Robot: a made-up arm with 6 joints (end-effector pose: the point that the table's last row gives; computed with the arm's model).
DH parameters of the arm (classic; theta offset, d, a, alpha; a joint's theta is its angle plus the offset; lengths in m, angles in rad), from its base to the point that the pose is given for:
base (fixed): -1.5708 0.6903 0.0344 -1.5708
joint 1: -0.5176 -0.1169 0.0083 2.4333
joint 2: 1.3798 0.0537 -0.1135 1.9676
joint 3: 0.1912 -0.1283 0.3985 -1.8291
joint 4: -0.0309 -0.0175 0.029 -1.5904
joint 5: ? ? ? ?
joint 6: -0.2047 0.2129 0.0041 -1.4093
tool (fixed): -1.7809 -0.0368 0 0
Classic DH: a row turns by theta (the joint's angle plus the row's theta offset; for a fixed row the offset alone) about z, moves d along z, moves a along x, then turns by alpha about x.
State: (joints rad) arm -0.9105 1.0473 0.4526 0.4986 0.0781 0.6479
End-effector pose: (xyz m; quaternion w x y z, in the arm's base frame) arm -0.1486 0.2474 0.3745 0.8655 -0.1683 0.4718 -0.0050
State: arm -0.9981 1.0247 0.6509 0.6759 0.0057 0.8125
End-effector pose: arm -0.2142 0.2865 0.3924 0.8369 -0.1735 0.5139 0.0729
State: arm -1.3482 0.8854 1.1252 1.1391 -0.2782 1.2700
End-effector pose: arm -0.4010 0.2849 0.4026 0.6987 -0.2613 0.6410 0.1808
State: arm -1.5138 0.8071 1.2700 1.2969 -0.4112 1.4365
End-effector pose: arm -0.4620 0.2404 0.3936 0.6327 -0.3219 0.6845 0.1663
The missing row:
joint 5: -0.506 0.0207 -0.0679 -1.4936
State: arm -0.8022 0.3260 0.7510 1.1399 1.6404 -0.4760
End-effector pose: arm -0.2758 0.1213 0.8340 0.6752 -0.4717 0.0107 -0.5670
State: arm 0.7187 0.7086 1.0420 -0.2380 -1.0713 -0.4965
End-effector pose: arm -0.4364 -0.1713 1.2540 0.4453 0.5304 -0.6566 0.2988
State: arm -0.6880 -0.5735 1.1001 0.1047 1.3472 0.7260
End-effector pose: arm -0.2739 0.2059 0.8011 0.5886 0.8061 0.0027 -0.0619
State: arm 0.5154 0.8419 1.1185 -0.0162 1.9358 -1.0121
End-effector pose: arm -0.4560 -0.0152 0.8018 0.8174 -0.0309 0.5705 0.0736
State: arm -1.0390 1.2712 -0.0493 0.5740 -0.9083 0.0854
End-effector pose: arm -0.2003 0.0042 0.1692 0.5723 -0.4167 0.6639 0.2410
